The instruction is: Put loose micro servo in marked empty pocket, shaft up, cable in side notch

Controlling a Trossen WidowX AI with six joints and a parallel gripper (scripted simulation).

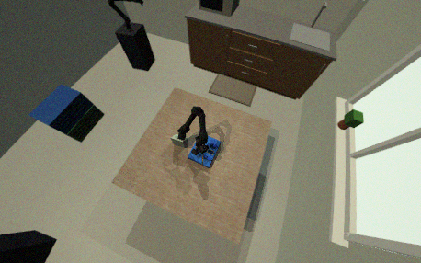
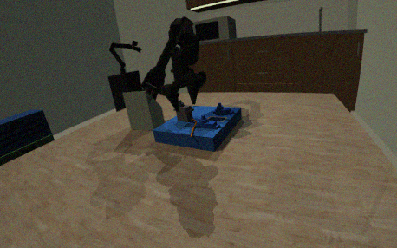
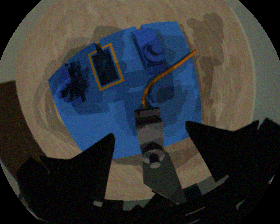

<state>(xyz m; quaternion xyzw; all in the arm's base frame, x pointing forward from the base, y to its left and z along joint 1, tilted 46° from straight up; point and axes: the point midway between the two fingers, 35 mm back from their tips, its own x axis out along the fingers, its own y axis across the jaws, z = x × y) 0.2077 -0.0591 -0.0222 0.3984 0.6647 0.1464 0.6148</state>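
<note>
The blue deck lies 80 mm below my gripper tip and 40 mm to the left of it.
</note>
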